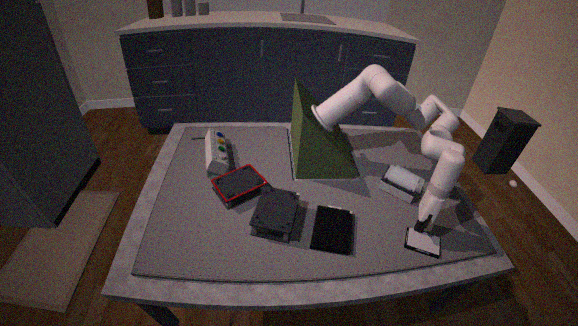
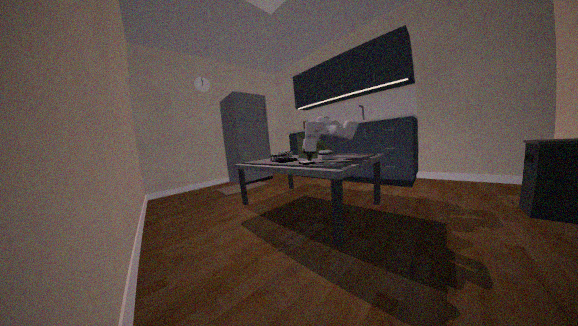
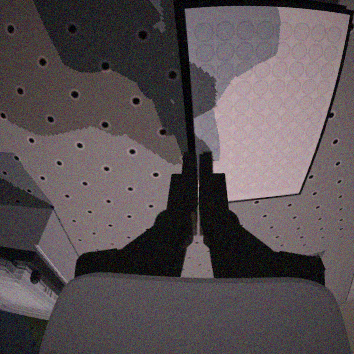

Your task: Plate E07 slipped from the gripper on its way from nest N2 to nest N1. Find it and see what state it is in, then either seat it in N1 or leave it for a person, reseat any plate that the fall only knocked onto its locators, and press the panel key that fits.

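Places are measured from the arm's base along level axes (x right, y ahead, z up), in centimetres.
Pixels of known places: gripper, between the fingertips: (image 1: 417, 230) (image 2: 309, 160) (image 3: 198, 169); arm's base, origin of its link: (image 1: 321, 119).
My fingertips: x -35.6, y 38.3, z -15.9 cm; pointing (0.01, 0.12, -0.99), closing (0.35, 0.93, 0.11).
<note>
For each thing: its top centre in the pictures, then the offset to it from my fingertips. Level surfaces: height alone.
- pale plate, centre of its top: (image 3: 263, 126) (image 1: 424, 240) dz +0.0, dx -1.2, dy +4.5 cm
- dark red-outlined unit, centre of its top: (image 1: 238, 180) dz +3.2, dx +62.9, dy -13.4 cm
- dark raised unit, centre of its top: (image 1: 276, 205) dz +5.4, dx +48.7, dy -1.9 cm
- flat black unit, centre of its top: (image 1: 333, 226) (image 2: 286, 158) dz +1.3, dx +30.4, dy +0.9 cm
- key panel, centre of its top: (image 1: 214, 141) dz +7.0, dx +75.9, dy -29.2 cm
- pale box with a rounded top, centre of its top: (image 1: 408, 177) dz +6.3, dx +0.8, dy -20.1 cm
- table, height of its surface: dz -2.7 cm
- perforated grey mat, height of its surface: dz -1.3 cm
A pale plate (image 1: 424, 246) (image 3: 265, 115) with a black rim lies on the mat at the right front. Its face shows faint rows of circles; no label is readable, so I cannot confirm it is E07. My gripper (image 1: 423, 223) (image 3: 198, 169) is shut and empty, its fingertips together at the plate's edge. Whether they touch it is unclear. A dark red-outlined unit (image 1: 239, 183), a dark raised unit (image 1: 275, 212) and a flat black unit (image 1: 333, 230) stand left of it; which are N1 and N2 I cannot tell. The key panel (image 1: 216, 152) has blue, yellow and green keys.
A pale box with a rounded top (image 1: 404, 180) stands behind the gripper, near the arm. The green wedge-shaped arm mount (image 1: 325, 150) stands at the table's back middle. The table (image 1: 300, 295) has a perforated grey mat (image 1: 200, 250). A dark bin (image 1: 507, 140) stands on the floor at right.
</note>
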